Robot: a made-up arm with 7 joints.
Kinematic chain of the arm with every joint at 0, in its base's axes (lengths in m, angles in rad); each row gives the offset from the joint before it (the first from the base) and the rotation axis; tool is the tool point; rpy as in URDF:
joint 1: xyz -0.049 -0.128 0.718 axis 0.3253 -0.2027 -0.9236
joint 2: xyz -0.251 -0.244 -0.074 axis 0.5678 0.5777 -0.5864
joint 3: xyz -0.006 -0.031 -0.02 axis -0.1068 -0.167 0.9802
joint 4: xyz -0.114 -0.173 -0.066 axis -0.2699 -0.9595 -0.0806
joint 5: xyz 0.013 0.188 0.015 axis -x
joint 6: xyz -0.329 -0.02 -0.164 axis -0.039 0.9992 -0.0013
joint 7: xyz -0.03 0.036 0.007 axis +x
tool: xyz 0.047 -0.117 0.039 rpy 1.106 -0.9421 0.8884
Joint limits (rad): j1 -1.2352..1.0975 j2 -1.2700..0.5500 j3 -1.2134..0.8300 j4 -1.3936..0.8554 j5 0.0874..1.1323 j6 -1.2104..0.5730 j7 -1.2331..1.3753
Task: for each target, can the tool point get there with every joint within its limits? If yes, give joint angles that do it. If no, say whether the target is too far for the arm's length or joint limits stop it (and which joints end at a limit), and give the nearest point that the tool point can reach.
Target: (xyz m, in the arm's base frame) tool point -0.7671 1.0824 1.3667
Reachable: no: too far | nearest point -0.4973 0.4384 0.8271 | short by 0.882 m
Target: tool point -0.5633 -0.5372 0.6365
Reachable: yes | joints -0.6423 0.3056 -0.8489 0.4282 0.6152 -0.7022 0.8499
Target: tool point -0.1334 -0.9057 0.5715
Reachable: yes | joints -0.9514 -0.3151 -0.4873 0.4433 0.4218 -0.5003 0.6162
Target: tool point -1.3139 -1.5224 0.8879
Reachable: no: too far | nearest point -0.6463 -0.8400 0.7143 | short by 0.970 m
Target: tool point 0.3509 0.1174 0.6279
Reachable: no: joint limits stop it (at a limit: joint 1, joint 2, joint 3, joint 4, joint 7) | nearest point 0.4622 -0.1246 0.6664 | short by 0.269 m
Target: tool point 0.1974 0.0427 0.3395
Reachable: no: joint limits stop it (at a limit: joint 1, joint 3, joint 4, joint 5, joint 7) | nearest point -0.0978 0.2727 0.3708 | short by 0.376 m
